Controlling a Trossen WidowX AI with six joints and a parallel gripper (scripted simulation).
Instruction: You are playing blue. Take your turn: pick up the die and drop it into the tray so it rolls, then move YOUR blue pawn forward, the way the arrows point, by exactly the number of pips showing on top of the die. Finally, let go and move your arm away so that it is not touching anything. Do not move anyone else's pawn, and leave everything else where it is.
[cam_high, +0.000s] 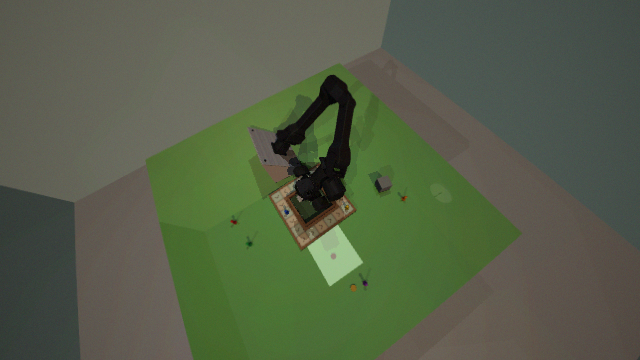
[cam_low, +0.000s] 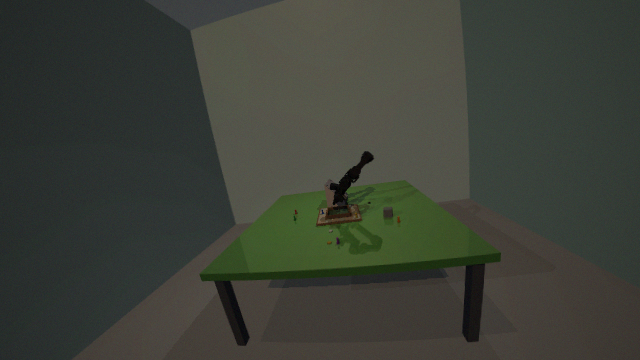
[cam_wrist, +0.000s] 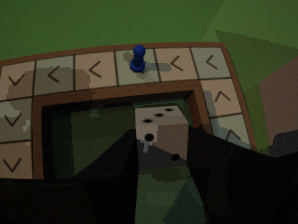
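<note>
Now: gripper tip 8 cm to the left of the blue pawn, 5 cm above it and 1 cm short of it. The rest, counted from my gripper tip: die (right at my gripper tip); then green tray (7 cm below, 3 cm to the left, 1 cm ahead); then yellow pawn (16 cm to the left, 10 cm ahead, 5 cm below).
</note>
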